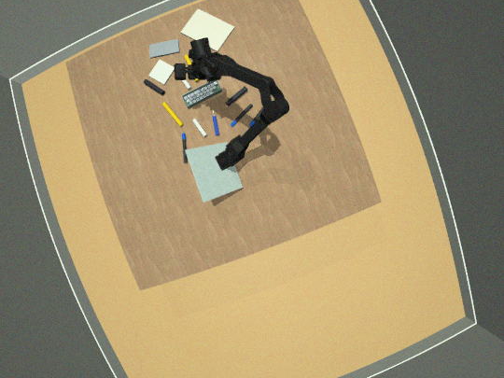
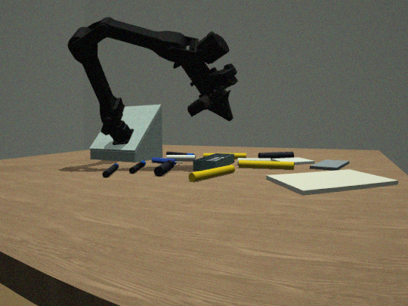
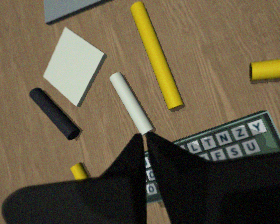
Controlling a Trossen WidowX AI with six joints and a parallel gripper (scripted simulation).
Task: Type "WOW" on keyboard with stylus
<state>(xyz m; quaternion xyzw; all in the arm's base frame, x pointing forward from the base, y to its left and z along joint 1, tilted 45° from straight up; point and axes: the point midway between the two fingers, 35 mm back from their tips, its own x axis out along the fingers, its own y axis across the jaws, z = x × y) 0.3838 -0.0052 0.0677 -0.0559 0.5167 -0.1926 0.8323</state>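
Right now the blue stylus is 19 cm behind my gripper tip and 12 cm below it. Also, from my gripper tip: thin stylus tip: 15 cm behind, 12 cm below, 1 cm to the right; then white slab: 26 cm ahead, 16 cm to the right, 13 cm below; then grey slab: 27 cm ahead, 13 cm below, 8 cm to the left.
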